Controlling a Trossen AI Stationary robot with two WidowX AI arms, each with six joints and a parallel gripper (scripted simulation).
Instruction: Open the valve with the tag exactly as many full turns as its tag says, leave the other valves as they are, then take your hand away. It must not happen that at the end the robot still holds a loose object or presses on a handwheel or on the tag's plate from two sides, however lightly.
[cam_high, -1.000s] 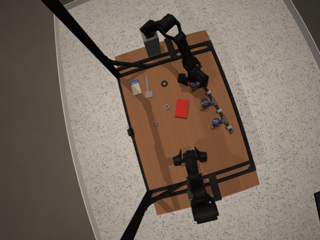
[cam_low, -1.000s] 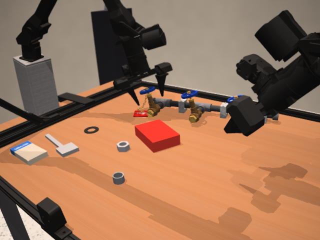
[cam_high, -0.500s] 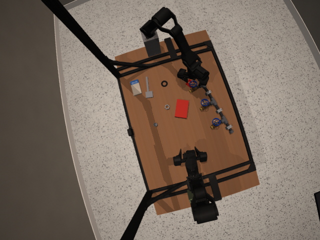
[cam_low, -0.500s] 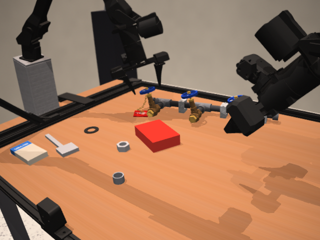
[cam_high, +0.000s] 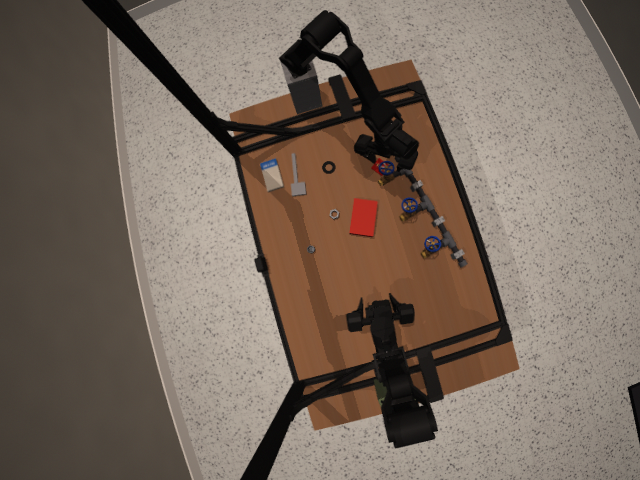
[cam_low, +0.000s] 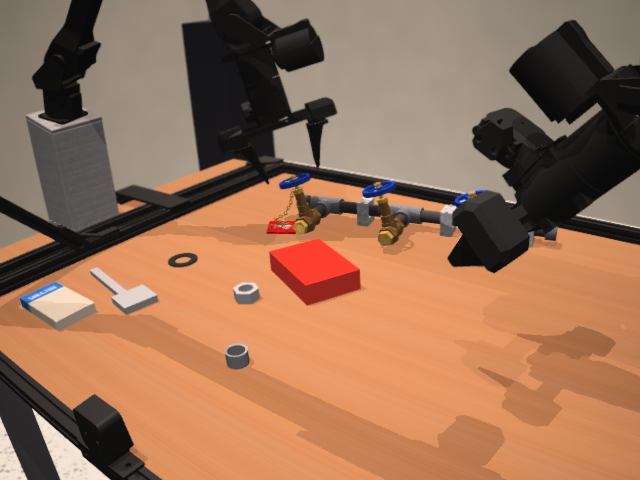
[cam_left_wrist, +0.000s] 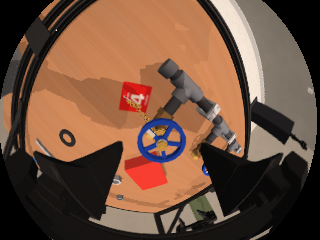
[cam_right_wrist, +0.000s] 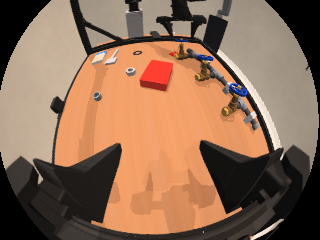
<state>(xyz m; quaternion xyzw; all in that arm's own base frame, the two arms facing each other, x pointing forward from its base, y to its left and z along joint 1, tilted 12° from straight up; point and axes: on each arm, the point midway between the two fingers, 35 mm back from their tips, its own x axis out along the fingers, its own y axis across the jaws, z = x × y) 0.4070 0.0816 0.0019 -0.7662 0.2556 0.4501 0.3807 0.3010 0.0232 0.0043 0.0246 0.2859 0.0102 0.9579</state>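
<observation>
Right now the red tag is 13 cm below my left hand and 3 cm to the left of it. The rest, counted from my left hand: box 38 cm behind, 13 cm below, 11 cm to the left; red block 13 cm to the right, 12 cm below, 11 cm behind; grey t-shaped piece 29 cm behind, 13 cm below, 7 cm to the left.
</observation>
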